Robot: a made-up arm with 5 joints.
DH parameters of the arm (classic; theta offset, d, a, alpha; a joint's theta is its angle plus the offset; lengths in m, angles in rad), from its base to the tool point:
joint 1: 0 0.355 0 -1.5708
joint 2: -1.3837 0 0.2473 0
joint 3: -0.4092 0 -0.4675 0
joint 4: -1.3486 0 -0.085 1.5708
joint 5: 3.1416 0.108 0 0
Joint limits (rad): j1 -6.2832..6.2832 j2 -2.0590..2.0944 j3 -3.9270..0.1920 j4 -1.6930..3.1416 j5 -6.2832..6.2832
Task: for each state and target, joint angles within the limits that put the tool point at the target. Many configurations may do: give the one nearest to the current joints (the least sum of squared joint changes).
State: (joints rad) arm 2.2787 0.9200 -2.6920 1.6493 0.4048
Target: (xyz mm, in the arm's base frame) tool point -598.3 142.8 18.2
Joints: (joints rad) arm 2.9073 1.3402 -2.2041 1.8686 0.4048
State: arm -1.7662 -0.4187 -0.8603 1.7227 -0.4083
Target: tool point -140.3 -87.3 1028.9
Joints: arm -2.5850 -0.8075 -1.7223 1.3286 -0.4083
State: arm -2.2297 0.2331 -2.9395 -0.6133 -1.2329
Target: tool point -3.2 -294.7 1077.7
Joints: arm -1.5817 0.4307 -2.8384 -0.6662 -1.2329
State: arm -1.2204 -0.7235 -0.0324 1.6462 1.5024
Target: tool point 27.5 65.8 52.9
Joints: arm -1.9667 0.0693 0.1920 1.4061 1.5024
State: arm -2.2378 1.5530 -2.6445 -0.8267 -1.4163
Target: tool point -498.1 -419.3 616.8
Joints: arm -2.4419 1.3706 -2.9987 -1.1848 -1.4163
